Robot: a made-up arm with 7 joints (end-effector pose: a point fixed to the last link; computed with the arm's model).
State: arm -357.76 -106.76 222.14 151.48 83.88 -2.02 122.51
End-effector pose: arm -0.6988 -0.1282 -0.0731 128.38 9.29 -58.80
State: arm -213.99 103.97 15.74 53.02 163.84 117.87 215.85
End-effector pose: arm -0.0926 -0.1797 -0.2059 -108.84 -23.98 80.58
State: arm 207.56 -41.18 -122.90 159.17 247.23 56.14 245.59
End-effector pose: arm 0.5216 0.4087 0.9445 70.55 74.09 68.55
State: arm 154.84 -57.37 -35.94 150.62 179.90 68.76 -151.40
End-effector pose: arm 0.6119 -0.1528 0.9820 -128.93 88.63 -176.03
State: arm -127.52 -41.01 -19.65 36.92 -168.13 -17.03 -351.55
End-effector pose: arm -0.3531 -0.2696 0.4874 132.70 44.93 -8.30
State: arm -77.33 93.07 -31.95 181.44 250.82 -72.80 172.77
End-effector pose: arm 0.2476 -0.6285 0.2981 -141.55 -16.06 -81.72
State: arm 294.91 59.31 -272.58 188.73 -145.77 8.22 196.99
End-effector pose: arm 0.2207 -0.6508 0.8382 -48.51 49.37 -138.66
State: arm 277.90 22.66 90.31 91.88 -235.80 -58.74 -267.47
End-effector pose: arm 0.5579 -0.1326 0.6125 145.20 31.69 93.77
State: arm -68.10 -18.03 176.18 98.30 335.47 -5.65 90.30
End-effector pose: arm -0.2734 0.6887 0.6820 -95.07 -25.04 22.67
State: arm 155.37 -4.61 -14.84 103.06 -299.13 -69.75 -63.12
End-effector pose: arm -0.2486 0.3596 0.9210 -43.45 -43.94 -62.59
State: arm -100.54 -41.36 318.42 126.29 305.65 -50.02 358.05
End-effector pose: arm -0.1150 0.2207 1.1129 -0.72 17.43 -5.91
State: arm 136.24 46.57 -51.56 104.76 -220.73 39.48 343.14
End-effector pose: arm -0.1171 0.7974 0.4439 -93.56 2.80 32.71
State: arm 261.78 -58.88 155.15 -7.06 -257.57 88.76 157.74
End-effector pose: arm -0.0647 -0.2009 0.0748 -135.59 -40.92 96.85
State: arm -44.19 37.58 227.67 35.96 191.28 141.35 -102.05
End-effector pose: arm -0.4652 -0.0646 0.6200 29.28 -10.96 70.63
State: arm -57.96 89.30 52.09 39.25 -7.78 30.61 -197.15
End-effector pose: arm 0.2910 0.3613 0.0457 99.54 -13.77 -154.84
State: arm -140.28 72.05 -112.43 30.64 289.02 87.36 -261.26
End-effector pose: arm -0.0142 0.4516 0.5573 -0.08 -47.63 165.84
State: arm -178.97 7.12 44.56 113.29 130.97 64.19 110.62
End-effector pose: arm -0.4349 -0.4331 0.9453 18.29 37.51 -36.53
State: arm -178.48 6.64 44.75 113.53 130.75 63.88 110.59
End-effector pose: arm -0.4248 -0.4368 0.9509 17.88 38.02 -36.42
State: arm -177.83 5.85 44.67 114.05 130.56 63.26 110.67
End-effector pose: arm -0.4119 -0.4385 0.9607 17.23 38.65 -36.71
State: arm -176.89 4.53 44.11 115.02 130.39 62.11 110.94
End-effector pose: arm -0.3943 -0.4364 0.9774 16.17 39.48 -37.68
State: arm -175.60 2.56 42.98 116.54 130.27 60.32 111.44
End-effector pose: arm -0.3697 -0.4293 1.0023 14.47 40.45 -39.56
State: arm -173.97 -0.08 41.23 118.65 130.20 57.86 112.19
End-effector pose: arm -0.3370 -0.4152 1.0354 11.93 41.37 -42.51
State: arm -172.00 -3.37 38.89 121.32 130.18 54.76 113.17
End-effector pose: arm -0.2942 -0.3927 1.0751 8.38 41.95 -46.54
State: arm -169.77 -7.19 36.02 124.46 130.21 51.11 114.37
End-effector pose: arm -0.2413 -0.3603 1.1180 3.91 41.83 -51.42
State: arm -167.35 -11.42 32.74 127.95 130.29 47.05 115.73
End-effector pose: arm -0.1786 -0.3173 1.1599 -1.21 40.72 -56.69
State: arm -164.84 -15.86 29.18 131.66 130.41 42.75 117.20
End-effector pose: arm -0.1088 -0.2638 1.1961 -6.48 38.46 -61.69
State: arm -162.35 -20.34 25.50 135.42 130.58 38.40 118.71
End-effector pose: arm -0.0357 -0.2021 1.2227 -11.45 35.19 -65.86
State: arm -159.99 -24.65 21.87 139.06 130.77 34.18 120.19
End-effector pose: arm 0.0356 -0.1359 1.2374 -15.79 31.22 -68.90
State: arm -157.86 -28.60 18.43 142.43 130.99 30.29 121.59
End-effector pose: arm 0.1004 -0.0698 1.2406 -19.40 27.00 -70.81
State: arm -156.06 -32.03 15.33 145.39 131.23 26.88 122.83
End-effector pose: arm 0.1552 -0.0091 1.2347 -22.32 22.95 -71.84
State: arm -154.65 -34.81 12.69 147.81 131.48 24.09 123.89
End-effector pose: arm 0.1980 0.0420 1.2238 -24.56 19.44 -72.24
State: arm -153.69 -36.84 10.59 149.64 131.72 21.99 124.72
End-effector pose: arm 0.2283 0.0806 1.2122 -26.15 16.69 -72.36
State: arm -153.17 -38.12 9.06 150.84 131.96 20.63 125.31
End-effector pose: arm 0.2468 0.1057 1.2031 -27.12 14.83 -72.42
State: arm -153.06 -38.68 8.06 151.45 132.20 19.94 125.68
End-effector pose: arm 0.2548 0.1180 1.1985 -27.49 13.82 -72.53
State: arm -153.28 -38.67 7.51 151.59 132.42 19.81 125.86
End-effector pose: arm 0.2547 0.1202 1.1981 -27.40 13.50 -72.77
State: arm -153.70 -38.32 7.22 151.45 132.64 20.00 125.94
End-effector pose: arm 0.2496 0.1163 1.2003 -27.02 13.59 -73.06
